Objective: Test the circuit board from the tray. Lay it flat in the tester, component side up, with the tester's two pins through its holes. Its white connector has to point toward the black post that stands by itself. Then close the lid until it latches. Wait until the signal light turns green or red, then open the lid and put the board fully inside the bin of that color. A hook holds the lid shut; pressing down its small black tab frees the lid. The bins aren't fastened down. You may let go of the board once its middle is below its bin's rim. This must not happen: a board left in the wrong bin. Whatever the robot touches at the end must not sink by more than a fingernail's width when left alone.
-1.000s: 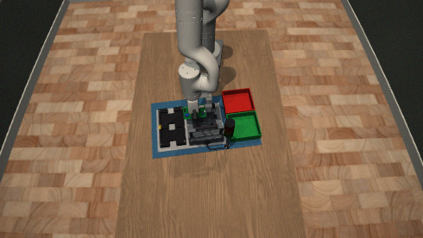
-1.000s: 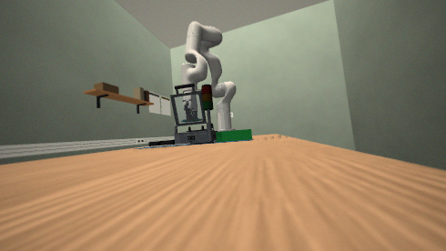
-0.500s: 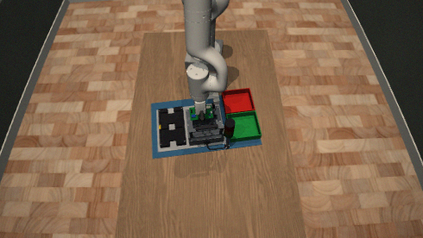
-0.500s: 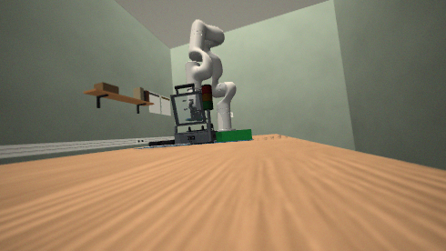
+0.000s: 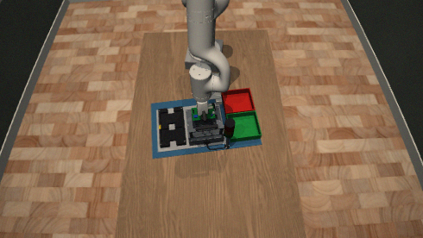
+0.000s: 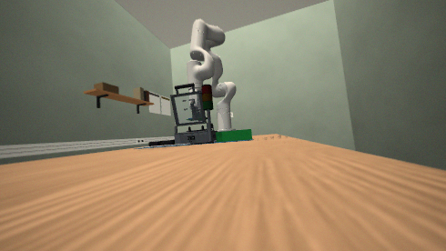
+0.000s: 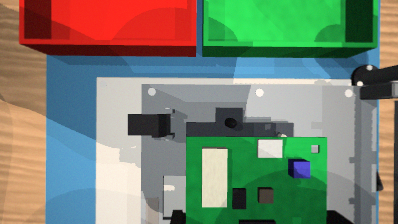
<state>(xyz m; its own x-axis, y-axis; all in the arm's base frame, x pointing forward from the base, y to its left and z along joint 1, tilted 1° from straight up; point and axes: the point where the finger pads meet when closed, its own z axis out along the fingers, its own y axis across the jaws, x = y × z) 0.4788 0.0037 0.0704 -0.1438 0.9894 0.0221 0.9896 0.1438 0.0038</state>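
My gripper is now right at the green circuit board. From my hand the other things lie so: dark nest 6 cm below, 1 cm to the left, 1 cm ahead; tester lid 12 cm ahead, 5 cm above, 2 cm to the left; green bin 21 cm to the left, 12 cm below, 2 cm ahead.
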